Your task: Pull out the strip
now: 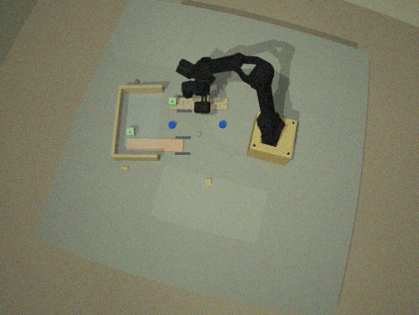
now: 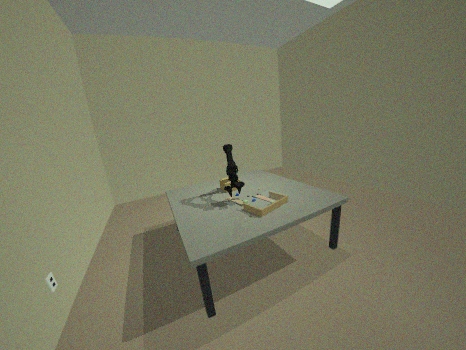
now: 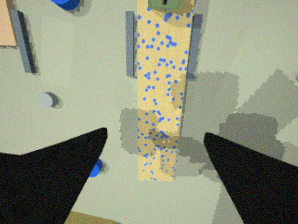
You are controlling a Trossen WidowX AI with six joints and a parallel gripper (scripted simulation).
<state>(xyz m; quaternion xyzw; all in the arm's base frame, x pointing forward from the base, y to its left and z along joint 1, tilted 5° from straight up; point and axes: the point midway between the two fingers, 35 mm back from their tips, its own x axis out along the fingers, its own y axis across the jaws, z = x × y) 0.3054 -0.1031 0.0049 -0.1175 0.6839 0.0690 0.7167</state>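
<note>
Now: gripper tip 140 mm to the right of the grey peg, 50 mm above it and 20 mm past it.
</note>
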